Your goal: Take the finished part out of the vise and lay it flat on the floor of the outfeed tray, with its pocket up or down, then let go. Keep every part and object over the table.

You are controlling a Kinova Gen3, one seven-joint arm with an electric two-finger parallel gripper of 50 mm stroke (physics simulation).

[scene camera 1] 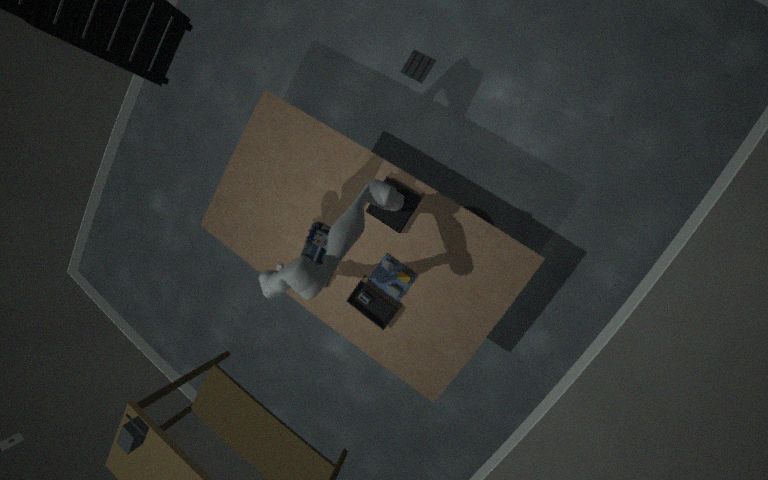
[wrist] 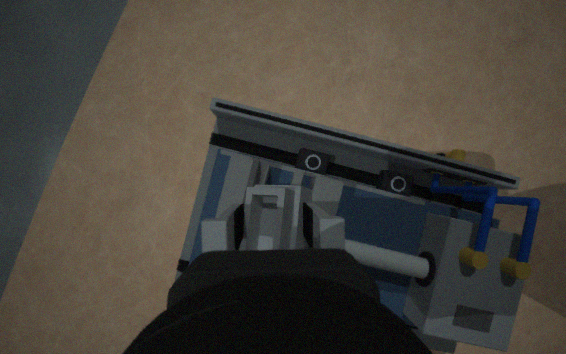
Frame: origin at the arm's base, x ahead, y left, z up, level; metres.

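Seen in the pictures: gripper, fingertip midpoint: (wrist: 273, 218).
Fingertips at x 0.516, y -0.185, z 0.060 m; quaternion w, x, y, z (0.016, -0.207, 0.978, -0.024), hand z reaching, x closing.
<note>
A point is followed by its place in that frame.
In the wrist view my gripper (wrist: 273, 218) {z 0.060, x 0.516, y -0.185 m} is low over the vise (wrist: 392, 258) {z 0.041, x 0.419, y -0.190 m}. Its black pads stand against both sides of the grey finished part (wrist: 292, 215) {z 0.067, x 0.506, y -0.193 m}, so it is shut on it. The part's rectangular pocket shows between the fingers. The part is among the grey jaws; whether it is clear of them I cannot tell. In the scene view a small blue-grey fixture beside the arm looks like the vise (scene camera 1: 317, 243) {z 0.051, x 0.380, y -0.207 m}; the arm hides the gripper there. Two black trays (scene camera 1: 405, 213) {z 0.000, x 0.020, y 0.076 m} (scene camera 1: 380, 310) {z -0.033, x 0.504, y 0.234 m} show; which is the outfeed tray I cannot tell.
A grey rail (wrist: 320, 128) {z 0.006, x 0.508, y -0.270 m} runs along the vise's far side. Blue bent handles (wrist: 484, 225) {z 0.065, x 0.378, y -0.238 m} with yellow ends stand at its right. A blue fixture (scene camera 1: 382, 274) {z -0.036, x 0.342, y 0.141 m} with a yellow piece adjoins the lower tray. The table edge (wrist: 75, 125) {z -0.045, x 0.757, y -0.180 m} shows at left in the wrist view.
</note>
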